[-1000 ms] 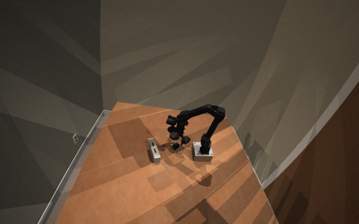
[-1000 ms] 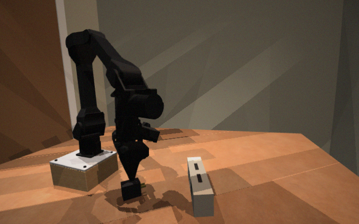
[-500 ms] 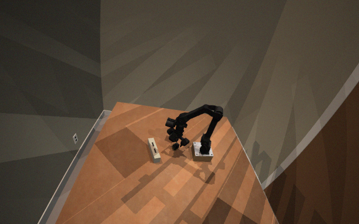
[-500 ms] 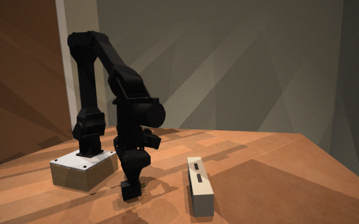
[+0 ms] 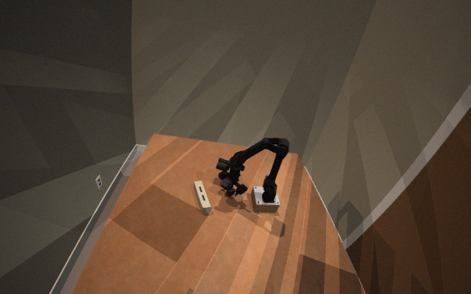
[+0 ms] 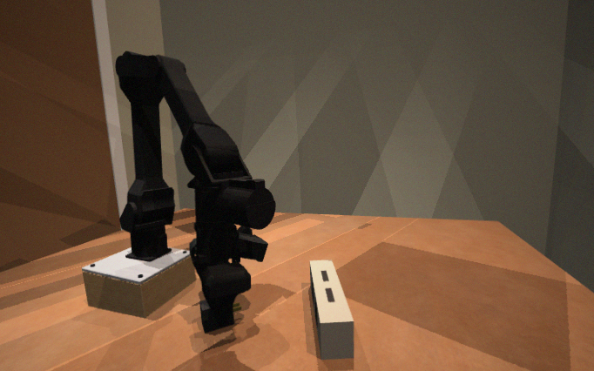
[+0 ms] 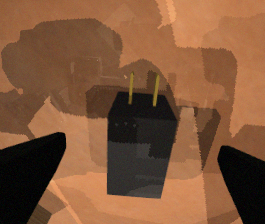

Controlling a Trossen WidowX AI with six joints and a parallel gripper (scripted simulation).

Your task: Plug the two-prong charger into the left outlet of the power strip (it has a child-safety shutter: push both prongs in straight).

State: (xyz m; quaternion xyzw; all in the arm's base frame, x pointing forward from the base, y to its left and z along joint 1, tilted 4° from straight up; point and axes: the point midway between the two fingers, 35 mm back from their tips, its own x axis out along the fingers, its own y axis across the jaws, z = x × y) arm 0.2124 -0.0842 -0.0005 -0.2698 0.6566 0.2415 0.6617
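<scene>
My gripper tip is now 10 mm to the right of the black two-prong charger, 10 mm short of it and 10 mm above it.
</scene>
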